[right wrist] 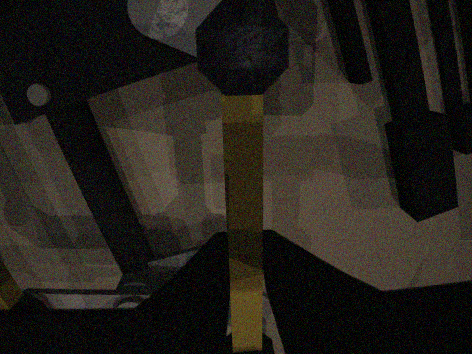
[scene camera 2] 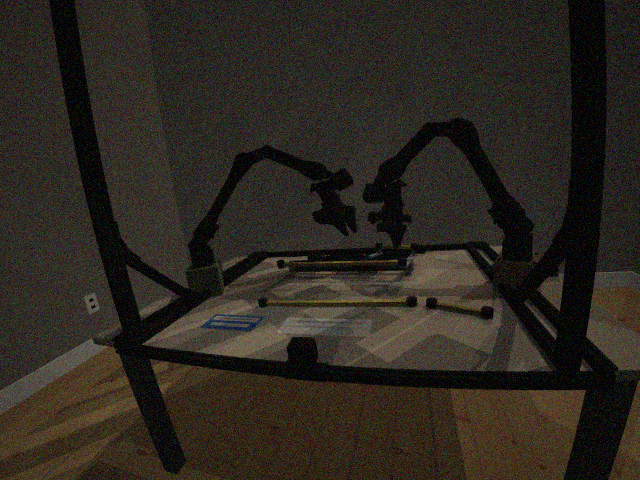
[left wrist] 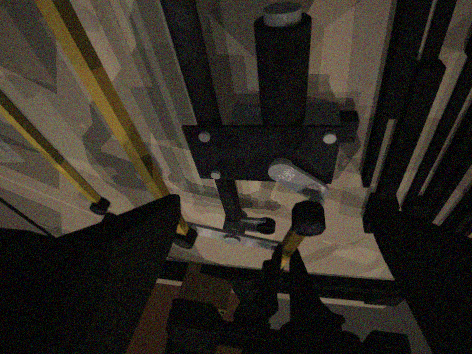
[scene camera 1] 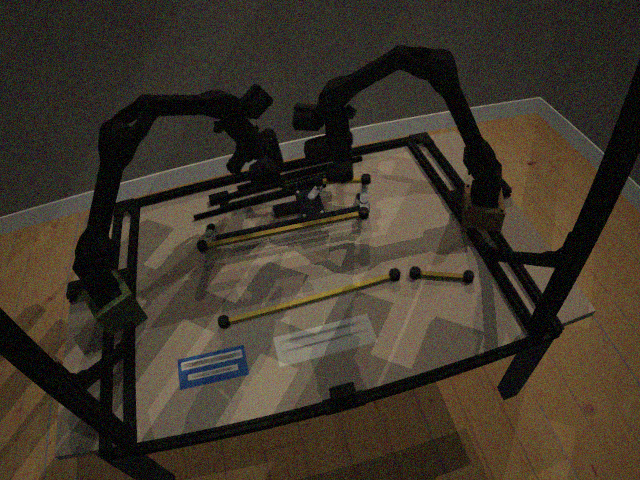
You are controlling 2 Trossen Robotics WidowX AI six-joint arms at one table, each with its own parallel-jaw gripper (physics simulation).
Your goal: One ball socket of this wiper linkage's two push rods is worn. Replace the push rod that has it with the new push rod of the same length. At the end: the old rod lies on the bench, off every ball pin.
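Note:
The wiper linkage [scene camera 1: 304,206] [left wrist: 259,151] stands at the back of the bench. Its long yellow push rod [scene camera 1: 285,229] [scene camera 2: 347,263] [left wrist: 112,105] lies along its front. My right gripper [scene camera 1: 339,180] [scene camera 2: 395,242] [right wrist: 244,242] is shut on the short yellow push rod [scene camera 1: 349,181] [right wrist: 243,175] [left wrist: 291,242]. That rod's black end socket [scene camera 1: 366,179] [left wrist: 308,218] [right wrist: 243,46] sits close to the tip of the silver crank [left wrist: 298,179]; I cannot tell whether they touch. My left gripper [scene camera 1: 263,171] [scene camera 2: 344,224] is open and empty above the linkage's left part.
A spare long rod [scene camera 1: 309,299] [scene camera 2: 337,302] and a spare short rod [scene camera 1: 442,275] [scene camera 2: 458,309] lie on the bench in front. A blue label [scene camera 1: 213,366] [scene camera 2: 232,322] and a white label [scene camera 1: 325,339] [scene camera 2: 325,326] lie near the front edge. A black frame [scene camera 1: 442,167] rims the bench.

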